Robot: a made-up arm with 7 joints.
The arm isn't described. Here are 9 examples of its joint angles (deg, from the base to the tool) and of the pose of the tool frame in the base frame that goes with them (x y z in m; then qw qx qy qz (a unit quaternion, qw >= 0)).
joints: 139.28 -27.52 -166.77 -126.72 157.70 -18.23 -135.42
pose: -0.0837 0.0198 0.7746 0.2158 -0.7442 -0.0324 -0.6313
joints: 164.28 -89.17 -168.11 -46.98 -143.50 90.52 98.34
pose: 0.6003 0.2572 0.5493 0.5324 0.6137 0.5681 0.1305
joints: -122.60 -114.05 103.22 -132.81 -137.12 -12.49 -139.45
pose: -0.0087 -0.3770 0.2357 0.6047 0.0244 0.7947 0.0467
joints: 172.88 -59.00 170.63 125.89 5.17 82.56 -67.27
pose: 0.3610 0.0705 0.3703 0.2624 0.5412 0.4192 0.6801
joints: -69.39 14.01 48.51 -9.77 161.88 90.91 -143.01
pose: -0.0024 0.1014 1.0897 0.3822 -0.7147 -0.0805 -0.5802
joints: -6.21 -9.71 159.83 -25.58 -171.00 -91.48 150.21
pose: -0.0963 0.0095 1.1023 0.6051 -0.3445 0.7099 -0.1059
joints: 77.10 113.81 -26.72 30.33 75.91 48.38 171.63
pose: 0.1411 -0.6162 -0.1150 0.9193 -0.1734 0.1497 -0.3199
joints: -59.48 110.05 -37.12 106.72 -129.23 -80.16 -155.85
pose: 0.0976 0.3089 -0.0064 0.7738 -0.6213 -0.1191 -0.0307
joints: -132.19 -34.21 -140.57 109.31 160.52 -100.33 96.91
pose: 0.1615 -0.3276 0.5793 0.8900 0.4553 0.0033 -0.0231
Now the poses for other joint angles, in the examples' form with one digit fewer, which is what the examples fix.
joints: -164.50 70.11 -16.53 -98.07 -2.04 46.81 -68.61
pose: -0.364 0.213 0.777 0.042 -0.512 0.836 -0.192
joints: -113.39 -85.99 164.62 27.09 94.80 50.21 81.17
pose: 0.302 -0.723 0.260 0.465 -0.468 -0.296 -0.691
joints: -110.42 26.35 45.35 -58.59 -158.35 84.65 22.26
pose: -0.196 0.060 0.952 0.725 -0.143 0.421 0.525
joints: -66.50 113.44 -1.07 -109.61 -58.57 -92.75 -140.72
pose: 0.265 0.391 0.368 0.077 -0.455 0.528 0.713
